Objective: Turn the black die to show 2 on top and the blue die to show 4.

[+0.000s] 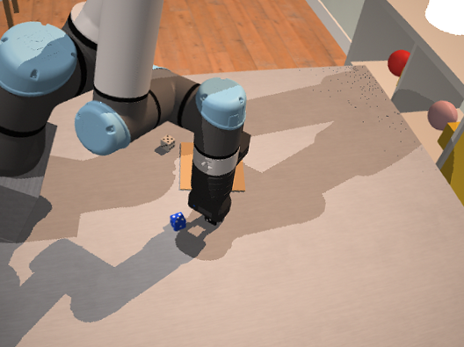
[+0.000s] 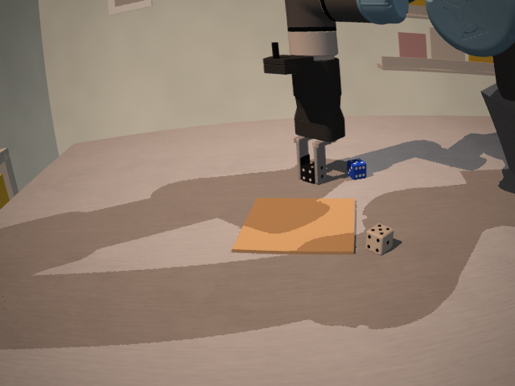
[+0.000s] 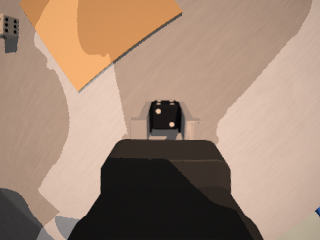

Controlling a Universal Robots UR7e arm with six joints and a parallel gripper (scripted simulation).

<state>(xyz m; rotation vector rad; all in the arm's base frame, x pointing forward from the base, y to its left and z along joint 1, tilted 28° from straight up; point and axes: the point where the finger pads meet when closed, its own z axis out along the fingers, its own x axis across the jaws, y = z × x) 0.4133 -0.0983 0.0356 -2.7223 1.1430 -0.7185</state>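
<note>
My gripper is now 1 cm above the black die. Also, from my hand: white die: 22 cm to the left, 5 cm behind, 1 cm below; blue die: 7 cm behind, 1 cm below; orange mat: 14 cm to the left, 3 cm ahead, 2 cm below.
</note>
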